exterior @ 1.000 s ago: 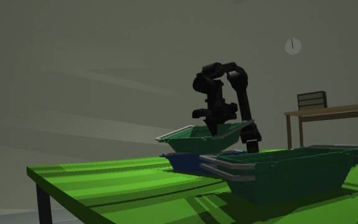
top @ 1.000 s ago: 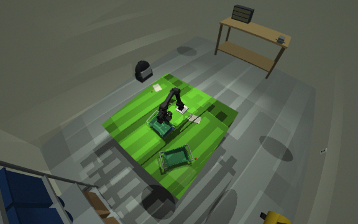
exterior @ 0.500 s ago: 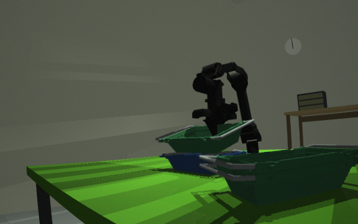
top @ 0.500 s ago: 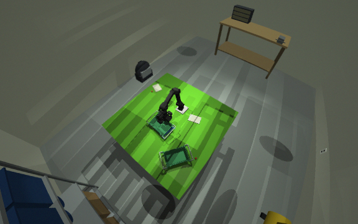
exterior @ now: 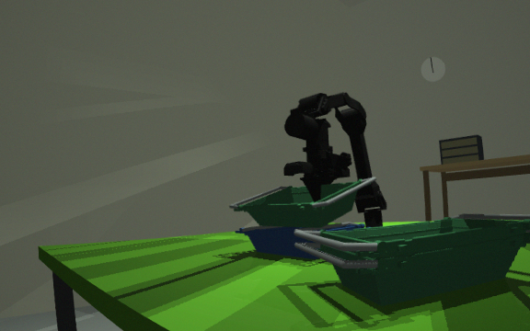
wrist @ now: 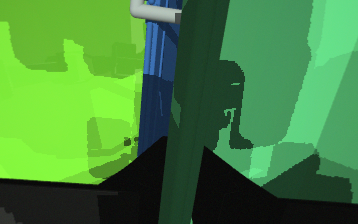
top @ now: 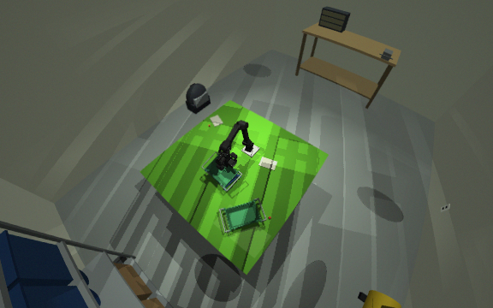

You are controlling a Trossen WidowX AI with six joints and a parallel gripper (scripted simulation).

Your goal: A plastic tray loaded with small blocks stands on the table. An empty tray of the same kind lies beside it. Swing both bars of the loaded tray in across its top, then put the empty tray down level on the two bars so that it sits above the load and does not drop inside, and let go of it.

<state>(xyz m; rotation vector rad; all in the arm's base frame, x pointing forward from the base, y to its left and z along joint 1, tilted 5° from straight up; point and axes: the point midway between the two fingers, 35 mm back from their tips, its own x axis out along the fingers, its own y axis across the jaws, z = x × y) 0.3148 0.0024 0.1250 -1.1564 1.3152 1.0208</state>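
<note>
My gripper tip is 7 cm short of the green plastic tray, 1 cm to the left of it and 2 cm below it. From my gripper tip the other things lie so: small red block: 14 cm ahead, 51 cm to the left, 10 cm below.
</note>
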